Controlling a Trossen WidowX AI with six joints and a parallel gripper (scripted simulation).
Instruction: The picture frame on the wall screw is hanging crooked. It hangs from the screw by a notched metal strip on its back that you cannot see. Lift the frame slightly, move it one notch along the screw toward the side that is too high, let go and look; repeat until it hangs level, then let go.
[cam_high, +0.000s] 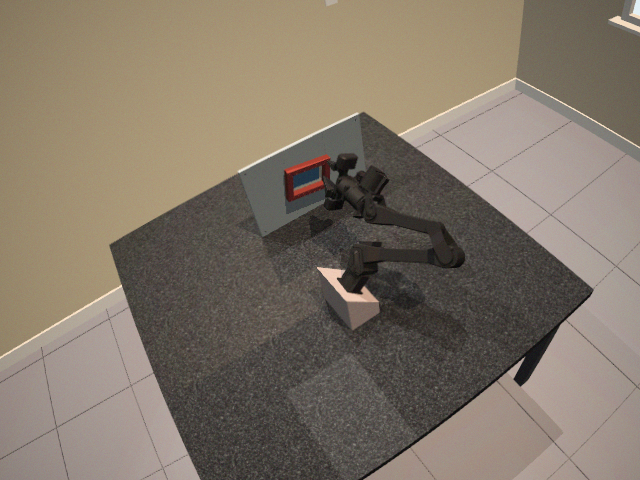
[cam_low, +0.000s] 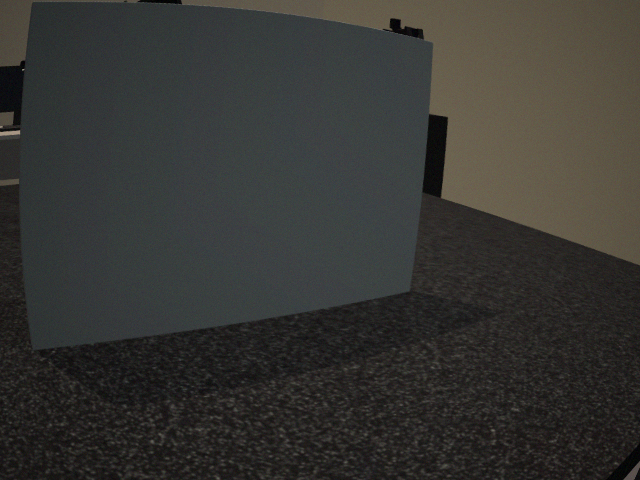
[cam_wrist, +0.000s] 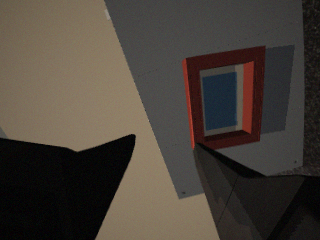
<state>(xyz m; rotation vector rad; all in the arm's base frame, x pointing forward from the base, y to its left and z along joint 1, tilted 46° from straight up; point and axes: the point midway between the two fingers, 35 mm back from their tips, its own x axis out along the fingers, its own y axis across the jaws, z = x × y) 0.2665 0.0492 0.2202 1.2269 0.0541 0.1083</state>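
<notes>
The picture frame lies 13 cm ahead of my gripper tip, 11 cm below it and 3 cm to the left of it. From my gripper tip the other things lie so: grey wall panel: 14 cm ahead, 12 cm below, 1 cm to the left.
</notes>
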